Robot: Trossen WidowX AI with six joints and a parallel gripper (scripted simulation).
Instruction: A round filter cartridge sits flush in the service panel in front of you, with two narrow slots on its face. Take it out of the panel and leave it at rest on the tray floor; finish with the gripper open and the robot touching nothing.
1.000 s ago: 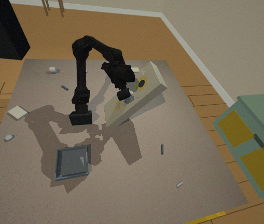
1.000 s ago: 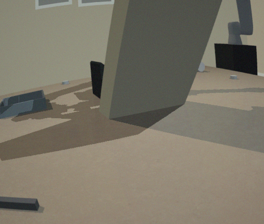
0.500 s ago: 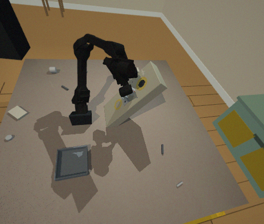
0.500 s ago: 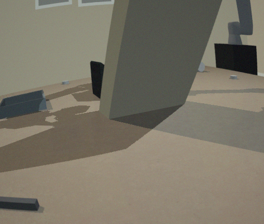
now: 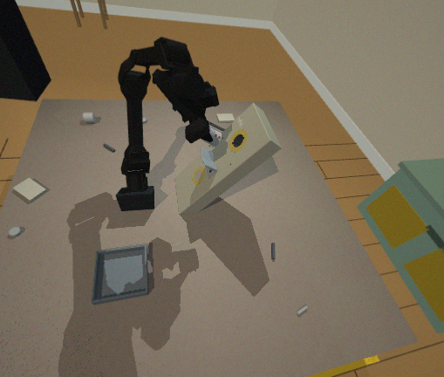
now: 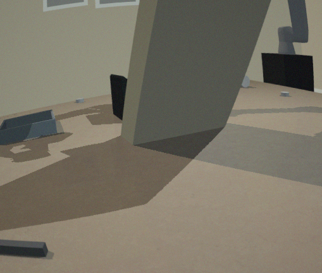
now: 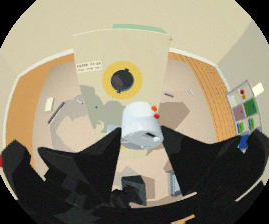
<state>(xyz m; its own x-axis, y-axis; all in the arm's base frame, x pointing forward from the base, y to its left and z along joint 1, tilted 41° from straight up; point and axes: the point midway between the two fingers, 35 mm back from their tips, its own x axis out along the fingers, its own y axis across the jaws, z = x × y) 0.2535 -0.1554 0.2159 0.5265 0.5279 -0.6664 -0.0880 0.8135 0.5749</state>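
My gripper tip is 310 mm to the left of the grey tray, 310 mm above it and 250 mm past it. Round my gripper tip: round filter cartridge (right at my gripper tip).
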